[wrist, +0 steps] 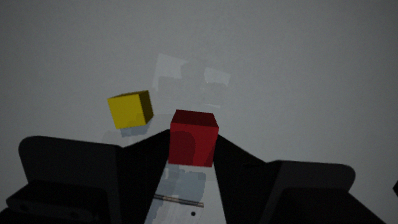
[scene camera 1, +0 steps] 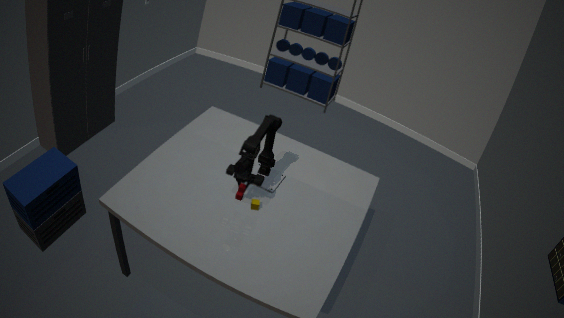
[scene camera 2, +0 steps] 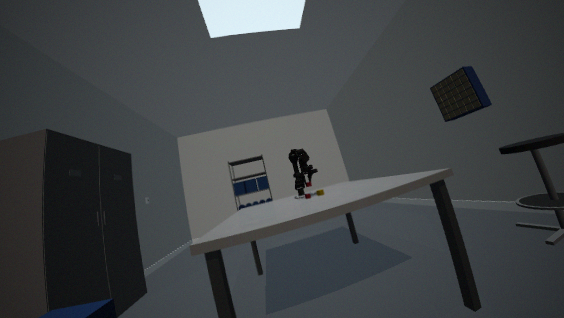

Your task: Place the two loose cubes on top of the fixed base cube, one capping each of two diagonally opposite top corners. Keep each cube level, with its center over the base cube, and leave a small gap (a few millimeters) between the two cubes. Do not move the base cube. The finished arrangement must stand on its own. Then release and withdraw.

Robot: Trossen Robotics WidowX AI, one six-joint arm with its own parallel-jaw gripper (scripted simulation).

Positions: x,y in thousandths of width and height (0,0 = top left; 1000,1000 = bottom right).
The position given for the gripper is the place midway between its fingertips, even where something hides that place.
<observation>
The gripper (wrist: 484,614) carries a red cube (wrist: 486,605). Further things: a yellow cube (wrist: 335,489).
</observation>
